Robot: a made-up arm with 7 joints. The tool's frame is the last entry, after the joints.
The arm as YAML. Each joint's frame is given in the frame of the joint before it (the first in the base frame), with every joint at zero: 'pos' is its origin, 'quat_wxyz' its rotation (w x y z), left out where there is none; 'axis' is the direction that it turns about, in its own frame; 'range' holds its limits. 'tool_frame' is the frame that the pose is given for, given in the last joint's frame.
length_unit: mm
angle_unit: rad
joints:
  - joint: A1
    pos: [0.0, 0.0, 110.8]
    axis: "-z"
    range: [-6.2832, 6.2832]
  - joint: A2
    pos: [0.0, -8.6, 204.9]
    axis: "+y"
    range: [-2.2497, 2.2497]
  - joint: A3
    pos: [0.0, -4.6, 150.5]
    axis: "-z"
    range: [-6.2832, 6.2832]
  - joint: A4
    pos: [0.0, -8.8, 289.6]
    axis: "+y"
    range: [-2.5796, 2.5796]
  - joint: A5
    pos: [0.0, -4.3, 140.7]
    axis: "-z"
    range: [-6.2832, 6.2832]
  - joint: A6
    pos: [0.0, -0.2, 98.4]
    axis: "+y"
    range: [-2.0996, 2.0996]
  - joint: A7
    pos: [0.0, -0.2, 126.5]
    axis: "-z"
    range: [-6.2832, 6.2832]
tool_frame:
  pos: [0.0, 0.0, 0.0]
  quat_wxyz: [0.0, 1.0, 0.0, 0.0]
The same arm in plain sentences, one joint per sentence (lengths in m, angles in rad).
The arm has seven revolute joints in a row. What follows holds with every joint at zero, and every direction is one of the base frame's. Joint 1 is mounted 0.1108 m along +z from the base frame's origin and rotates about -z, from -6.2832 to 6.2832 rad. Joint 2 is mounted 0.0086 m along -y and 0.2049 m along +z from joint 1 and rotates about +y, from -2.2497 to 2.2497 rad. Joint 3 is mounted 0.0046 m along -y and 0.1505 m along +z from joint 2 and rotates about -z, from -6.2832 to 6.2832 rad. Joint 4 is mounted 0.0088 m along -y and 0.2896 m along +z from joint 3 and rotates about +y, from -2.5796 to 2.5796 rad. Joint 5 is mounted 0.0043 m along -y and 0.1407 m along +z from joint 4 and rotates about -z, from -6.2832 to 6.2832 rad. Joint 6 is mounted 0.0002 m along -y and 0.0984 m along +z from joint 5 and rotates about +y, from -2.0996 to 2.0996 rad. Joint 7 is mounted 0.0002 m along -y and 0.1265 m along +z from joint 6 and rotates about -z, from -6.2832 to 6.2832 rad. The tool frame, which is the frame that the pose is given for, is mounted at the same point as joint 7; its axes are the base frame's turned by roll 3.1416, pitch 0 and yaw 0 rad (as in URDF: about the fixed x, then y, then z).
